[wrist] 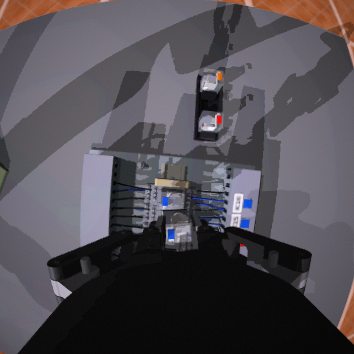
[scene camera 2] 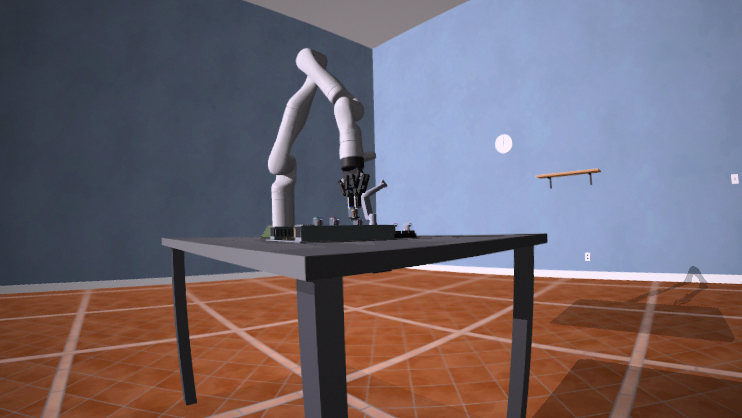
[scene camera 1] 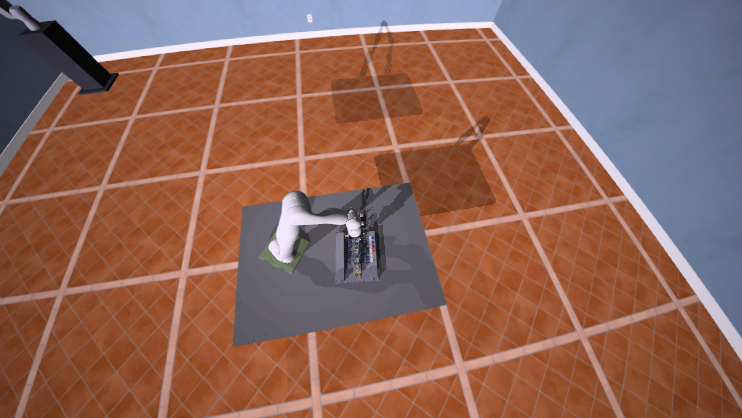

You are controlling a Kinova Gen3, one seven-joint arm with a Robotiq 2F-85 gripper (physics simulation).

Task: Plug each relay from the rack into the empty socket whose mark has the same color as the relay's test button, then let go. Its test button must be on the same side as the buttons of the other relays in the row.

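Frame: origin at the arm's base, x ahead, y left, z up, level; centimetres.
Where they show: gripper, between the fingertips: [wrist: 177, 224] [scene camera 2: 354, 208] [scene camera 1: 357, 238].
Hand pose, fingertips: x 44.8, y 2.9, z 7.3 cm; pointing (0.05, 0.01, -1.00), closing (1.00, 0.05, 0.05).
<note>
Things, the pixels of their top centre, and the offset from my fingertips. "*": a spot on its surface instead.
- clear relay, centre of its top: [wrist: 177, 230] [scene camera 2: 353, 205] dx -0.1, dy -0.3, dz +0.9 cm
- blue test button, centre of its top: [wrist: 170, 234] dx -0.7, dy -0.7, dz +0.9 cm
- seated relay, centre of its top: [wrist: 171, 201] dx -0.6, dy +1.8, dz -2.6 cm
- label K16, a spot on its surface: [wrist: 238, 202] * dx +8.6, dy +1.2, dz -5.2 cm
- red mark, centre of its top: [wrist: 241, 242] dx +9.5, dy -4.6, dz -5.2 cm
- black rack, a spot on its surface: [wrist: 206, 138] * dx +4.5, dy +10.2, dz -7.7 cm
- red-button relay, centre of its top: [wrist: 212, 118] dx +4.7, dy +12.3, dz -4.7 cm
- orange-button relay, centre of its top: [wrist: 213, 74] [scene camera 2: 407, 223] dx +5.0, dy +18.7, dz -4.7 cm
- tan end block, centre of its top: [wrist: 171, 183] dx -0.5, dy +3.7, dz -5.5 cm
My gripper [wrist: 177, 224] [scene camera 2: 354, 201] is shut on a clear relay [wrist: 183, 242] [scene camera 2: 354, 212] with a blue test button [wrist: 171, 234] on its left in the wrist view. The relay hangs low over the socket row; the socket under it is hidden. At the row's end a seated relay [wrist: 175, 200] also has its blue button [wrist: 165, 201] on the left. Blue marks stand by label K16 [wrist: 238, 202] and the label below it; a red mark [wrist: 242, 245] is partly hidden. The black rack [wrist: 206, 138] holds a red-button relay [wrist: 207, 122] and an orange-button relay [wrist: 209, 82].
Grey wire ducts [wrist: 97, 195] [wrist: 248, 182] flank the row, with blue and black wires running to the sockets. A tan end block [wrist: 172, 183] closes the row. More seated relays [scene camera 2: 317, 221] [scene camera 2: 334, 221] rise above the duct in the second scene view. The green base plate [scene camera 1: 297, 264] lies under the arm.
</note>
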